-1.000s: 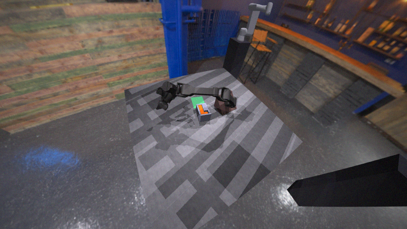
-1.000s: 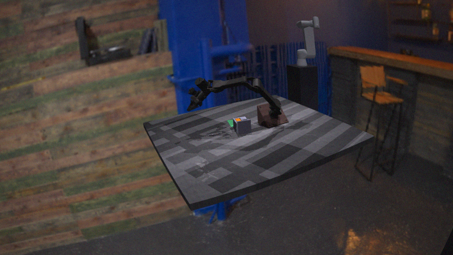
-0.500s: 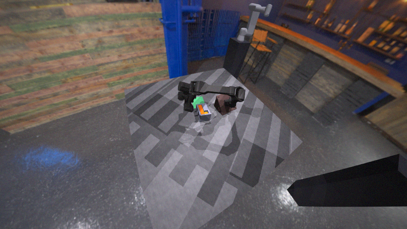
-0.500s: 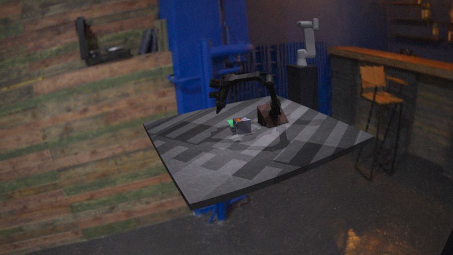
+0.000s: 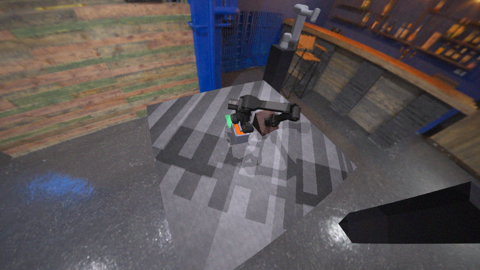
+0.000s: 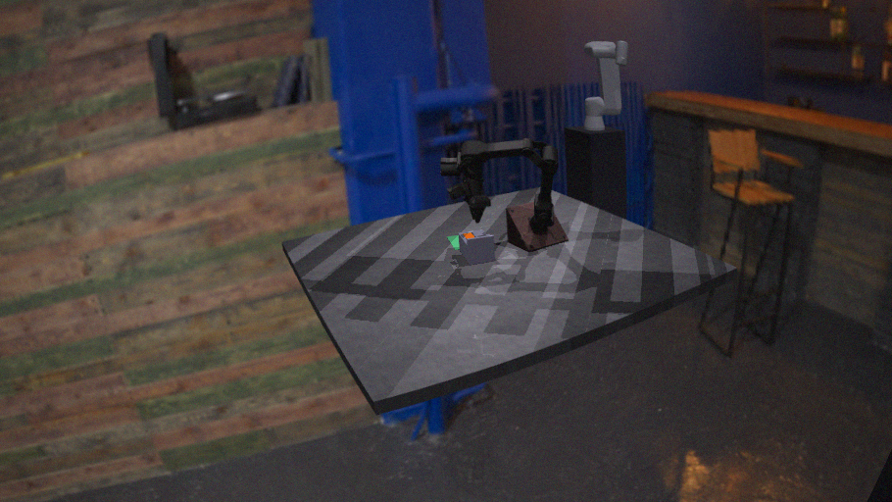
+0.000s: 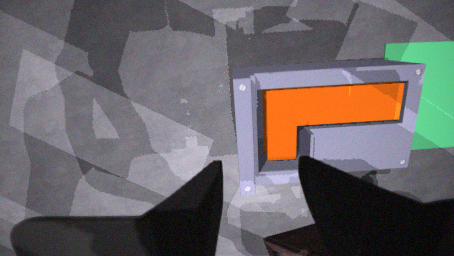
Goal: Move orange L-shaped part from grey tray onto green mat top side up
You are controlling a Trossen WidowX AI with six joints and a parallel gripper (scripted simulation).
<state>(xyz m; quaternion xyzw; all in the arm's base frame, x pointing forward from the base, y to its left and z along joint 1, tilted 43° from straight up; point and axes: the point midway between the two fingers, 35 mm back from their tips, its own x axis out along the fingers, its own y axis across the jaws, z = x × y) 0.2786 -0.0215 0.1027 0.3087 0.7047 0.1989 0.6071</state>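
Right now the orange L-shaped part is 10 cm below my gripper tip, 5 cm to the right of it and 2 cm behind it. The rest, counted from my gripper tip: green mat: 21 cm to the right, 16 cm below, 5 cm behind.
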